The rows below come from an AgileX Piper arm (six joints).
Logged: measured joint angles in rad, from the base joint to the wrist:
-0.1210, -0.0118, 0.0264, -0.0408, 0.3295, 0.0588
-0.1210, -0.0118, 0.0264, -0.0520, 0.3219, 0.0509
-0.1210, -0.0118, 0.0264, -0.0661, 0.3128, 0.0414
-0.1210, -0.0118, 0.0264, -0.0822, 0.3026, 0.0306
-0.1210, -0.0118, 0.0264, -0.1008, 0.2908, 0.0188
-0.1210, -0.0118, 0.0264, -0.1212, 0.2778, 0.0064
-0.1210, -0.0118, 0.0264, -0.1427, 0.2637, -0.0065
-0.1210, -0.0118, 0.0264, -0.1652, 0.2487, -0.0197
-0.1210, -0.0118, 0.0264, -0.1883, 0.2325, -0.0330
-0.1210, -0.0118, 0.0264, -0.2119, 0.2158, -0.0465
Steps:
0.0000, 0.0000, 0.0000, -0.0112, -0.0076, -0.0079
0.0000, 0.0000, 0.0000, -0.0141, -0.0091, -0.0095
0.0000, 0.0000, 0.0000, -0.0161, -0.0102, -0.0108
0.0000, 0.0000, 0.0000, -0.0186, -0.0118, -0.0118
0.0000, 0.0000, 0.0000, -0.0204, -0.0130, -0.0124
0.0000, 0.0000, 0.0000, -0.0215, -0.0141, -0.0129
0.0000, 0.0000, 0.0000, -0.0225, -0.0150, -0.0132
0.0000, 0.0000, 0.0000, -0.0231, -0.0162, -0.0133
0.0000, 0.0000, 0.0000, -0.0236, -0.0167, -0.0135

